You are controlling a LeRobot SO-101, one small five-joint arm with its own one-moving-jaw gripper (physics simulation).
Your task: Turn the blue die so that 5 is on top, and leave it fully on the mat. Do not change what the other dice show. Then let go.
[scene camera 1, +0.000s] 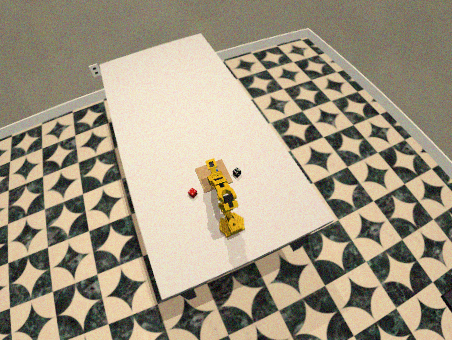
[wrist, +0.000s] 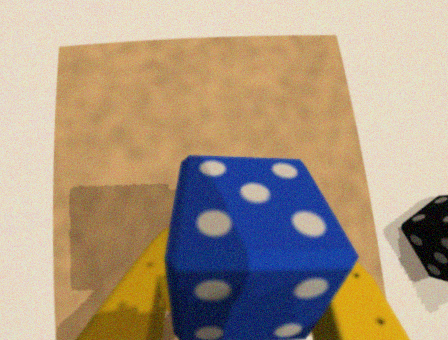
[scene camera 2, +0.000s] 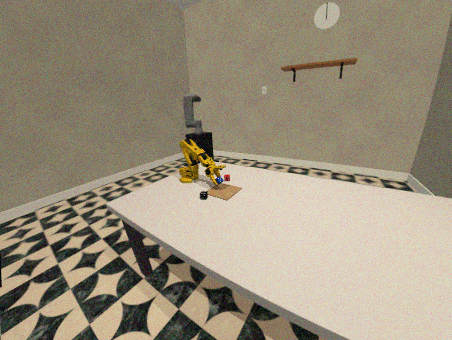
Labels:
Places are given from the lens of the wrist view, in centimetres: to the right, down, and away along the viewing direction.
tan mat (wrist: pixel 127 114): -4, -2, 11
blue die (wrist: pixel 252 241): 0, 1, 4
The marked spots on the blue die and the tan mat are 9 cm apart.

